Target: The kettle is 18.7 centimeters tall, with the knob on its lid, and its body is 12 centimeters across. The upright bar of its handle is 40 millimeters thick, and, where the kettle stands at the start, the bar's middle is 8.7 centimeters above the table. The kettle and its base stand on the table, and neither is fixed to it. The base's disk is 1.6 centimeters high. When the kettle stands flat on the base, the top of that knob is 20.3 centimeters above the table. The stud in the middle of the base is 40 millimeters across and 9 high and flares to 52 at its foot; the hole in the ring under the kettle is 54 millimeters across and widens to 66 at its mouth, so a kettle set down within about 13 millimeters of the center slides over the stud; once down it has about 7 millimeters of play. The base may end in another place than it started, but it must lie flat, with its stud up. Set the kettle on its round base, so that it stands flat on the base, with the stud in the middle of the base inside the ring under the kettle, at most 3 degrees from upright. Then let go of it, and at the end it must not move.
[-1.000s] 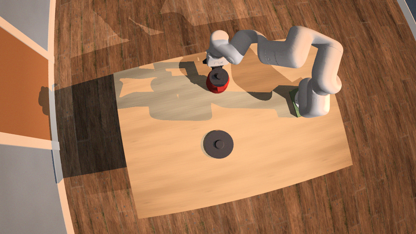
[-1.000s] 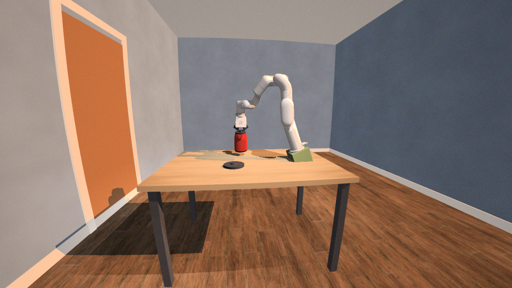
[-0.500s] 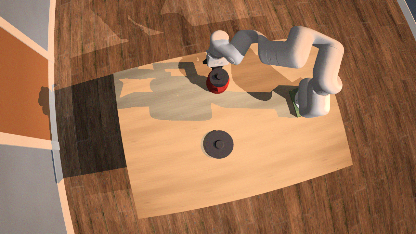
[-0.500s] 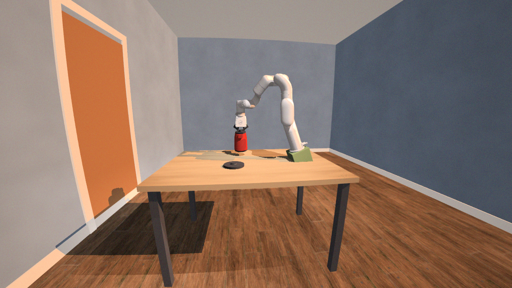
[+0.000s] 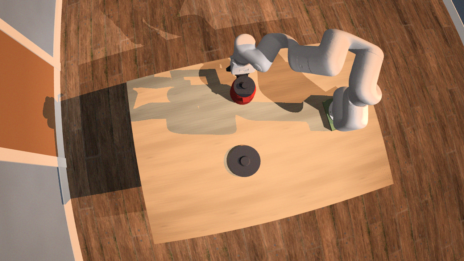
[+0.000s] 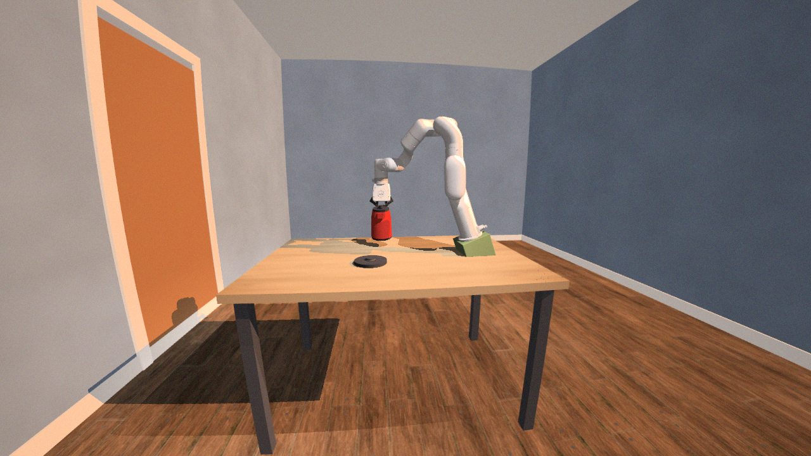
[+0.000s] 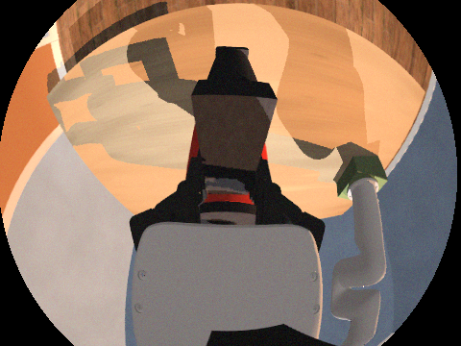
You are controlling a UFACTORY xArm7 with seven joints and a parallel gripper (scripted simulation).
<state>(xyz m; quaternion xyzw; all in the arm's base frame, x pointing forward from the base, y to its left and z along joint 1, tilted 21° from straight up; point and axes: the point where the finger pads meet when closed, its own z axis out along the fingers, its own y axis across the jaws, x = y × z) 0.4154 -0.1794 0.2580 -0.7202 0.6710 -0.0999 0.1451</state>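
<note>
My hand is 60 mm above the red kettle and 20 mm to the right of it. The rest, counted from my hand: dark round base (370 mm to the left, 190 mm below).
</note>
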